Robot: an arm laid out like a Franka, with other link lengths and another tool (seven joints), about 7 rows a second.
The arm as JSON. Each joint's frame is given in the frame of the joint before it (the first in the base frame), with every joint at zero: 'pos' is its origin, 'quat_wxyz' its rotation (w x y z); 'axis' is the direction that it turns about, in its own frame. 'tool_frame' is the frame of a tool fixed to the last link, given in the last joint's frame.
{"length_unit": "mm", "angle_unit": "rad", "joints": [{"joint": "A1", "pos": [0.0, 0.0, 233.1], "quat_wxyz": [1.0, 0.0, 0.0, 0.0], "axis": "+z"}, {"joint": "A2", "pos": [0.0, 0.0, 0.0], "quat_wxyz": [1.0, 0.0, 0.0, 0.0], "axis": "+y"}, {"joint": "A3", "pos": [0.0, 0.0, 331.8], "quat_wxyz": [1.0, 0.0, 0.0, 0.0], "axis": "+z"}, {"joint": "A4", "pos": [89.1, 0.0, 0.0], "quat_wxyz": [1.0, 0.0, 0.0, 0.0], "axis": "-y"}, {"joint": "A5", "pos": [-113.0, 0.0, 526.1], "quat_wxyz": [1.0, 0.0, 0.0, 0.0], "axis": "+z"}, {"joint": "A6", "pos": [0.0, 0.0, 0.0], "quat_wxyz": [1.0, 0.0, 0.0, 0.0], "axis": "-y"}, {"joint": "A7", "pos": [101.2, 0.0, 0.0], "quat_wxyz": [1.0, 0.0, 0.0, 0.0], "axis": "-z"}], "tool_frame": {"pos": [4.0, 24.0, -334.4], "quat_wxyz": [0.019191, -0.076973, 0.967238, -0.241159]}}
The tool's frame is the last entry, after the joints.
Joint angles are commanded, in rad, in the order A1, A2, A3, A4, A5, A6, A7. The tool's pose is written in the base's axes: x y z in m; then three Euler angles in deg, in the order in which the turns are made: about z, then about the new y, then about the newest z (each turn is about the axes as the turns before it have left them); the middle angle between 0 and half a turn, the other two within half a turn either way. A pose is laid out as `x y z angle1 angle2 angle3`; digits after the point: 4 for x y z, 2 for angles.
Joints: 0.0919 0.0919 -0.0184 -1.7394 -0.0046 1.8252 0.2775
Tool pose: 0.7626 0.0768 0.1938 -93.08 151.61 -90.64
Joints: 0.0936 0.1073 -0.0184 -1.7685 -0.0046 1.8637 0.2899
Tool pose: 0.7640 0.0781 0.1674 -94.30 151.54 -91.34
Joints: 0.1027 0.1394 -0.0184 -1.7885 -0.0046 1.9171 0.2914
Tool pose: 0.7705 0.0856 0.1356 -93.70 151.52 -91.18
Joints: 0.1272 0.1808 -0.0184 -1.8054 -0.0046 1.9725 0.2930
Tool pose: 0.7748 0.1051 0.0985 -92.66 151.46 -91.51
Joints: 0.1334 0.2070 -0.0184 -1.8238 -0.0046 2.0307 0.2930
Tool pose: 0.7813 0.1108 0.0726 -90.86 151.55 -89.88
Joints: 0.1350 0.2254 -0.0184 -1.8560 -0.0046 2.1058 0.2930
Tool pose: 0.7875 0.1127 0.0464 -88.15 151.69 -86.94
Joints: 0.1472 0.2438 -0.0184 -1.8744 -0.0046 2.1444 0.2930
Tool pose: 0.7860 0.1223 0.0248 -87.24 151.69 -86.72
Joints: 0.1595 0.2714 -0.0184 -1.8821 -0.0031 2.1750 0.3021
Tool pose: 0.7848 0.1321 0.0017 -87.60 151.72 -87.29
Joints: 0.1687 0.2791 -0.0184 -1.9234 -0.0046 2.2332 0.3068
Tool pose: 0.7789 0.1382 -0.0229 -86.28 151.71 -86.17
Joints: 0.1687 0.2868 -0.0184 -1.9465 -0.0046 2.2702 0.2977
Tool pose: 0.7760 0.1379 -0.0385 -85.10 151.72 -85.43
